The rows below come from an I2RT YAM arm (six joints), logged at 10 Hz.
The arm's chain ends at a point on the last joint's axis. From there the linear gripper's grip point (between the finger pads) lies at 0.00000 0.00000 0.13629 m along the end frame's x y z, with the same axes.
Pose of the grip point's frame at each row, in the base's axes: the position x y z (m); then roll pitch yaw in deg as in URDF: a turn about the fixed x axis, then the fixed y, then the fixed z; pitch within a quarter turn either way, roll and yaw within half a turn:
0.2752 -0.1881 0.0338 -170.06 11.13 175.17
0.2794 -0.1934 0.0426 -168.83 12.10 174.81
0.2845 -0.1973 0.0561 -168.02 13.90 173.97
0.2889 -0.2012 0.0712 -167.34 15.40 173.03
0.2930 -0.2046 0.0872 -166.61 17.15 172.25
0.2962 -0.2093 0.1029 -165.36 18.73 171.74
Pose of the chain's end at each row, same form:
0.2514 -0.1625 0.1655 -170.06 11.13 175.17
0.2539 -0.1646 0.1733 -168.83 12.10 174.81
0.2556 -0.1658 0.1855 -168.02 13.90 173.97
0.2575 -0.1673 0.1994 -167.34 15.40 173.03
0.2585 -0.1681 0.2139 -166.61 17.15 172.25
0.2592 -0.1691 0.2278 -165.36 18.73 171.74

